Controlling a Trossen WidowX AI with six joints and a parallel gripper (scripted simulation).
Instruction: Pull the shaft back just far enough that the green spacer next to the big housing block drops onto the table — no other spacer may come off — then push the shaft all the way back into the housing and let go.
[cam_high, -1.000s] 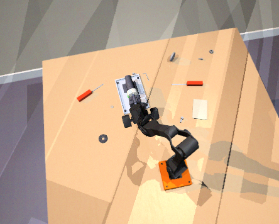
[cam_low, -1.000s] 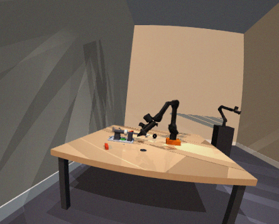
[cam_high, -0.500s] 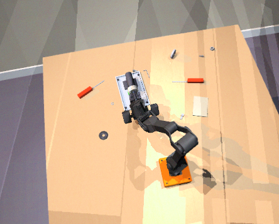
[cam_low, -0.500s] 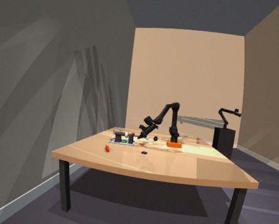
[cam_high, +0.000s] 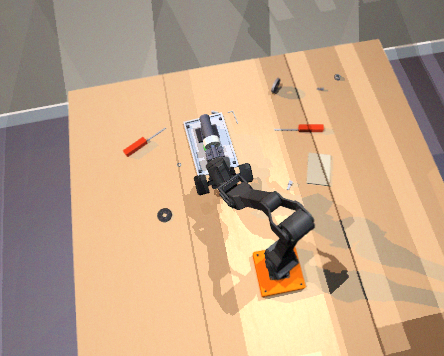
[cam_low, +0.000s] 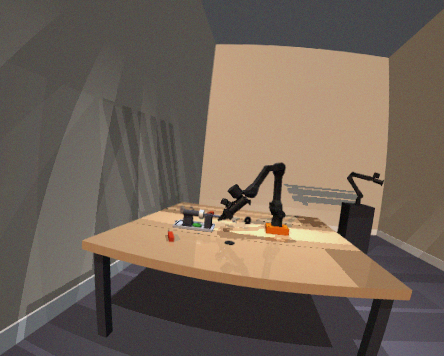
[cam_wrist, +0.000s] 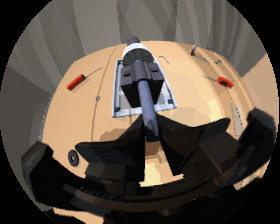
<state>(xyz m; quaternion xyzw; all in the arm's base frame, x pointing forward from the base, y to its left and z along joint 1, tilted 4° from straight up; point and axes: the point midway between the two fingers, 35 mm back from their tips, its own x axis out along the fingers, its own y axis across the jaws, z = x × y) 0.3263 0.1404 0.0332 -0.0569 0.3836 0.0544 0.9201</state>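
Right now my gripper tip is 5 cm short of the dark shaft, 2 cm below it and 1 cm to the right of it. From my gripper tip the other things lie so: green spacer: 12 cm ahead, 4 cm below, 2 cm to the left; small screw: 24 cm to the right, 6 cm behind, 5 cm below; pale card: 35 cm to the right, 5 cm below, 2 cm behind.
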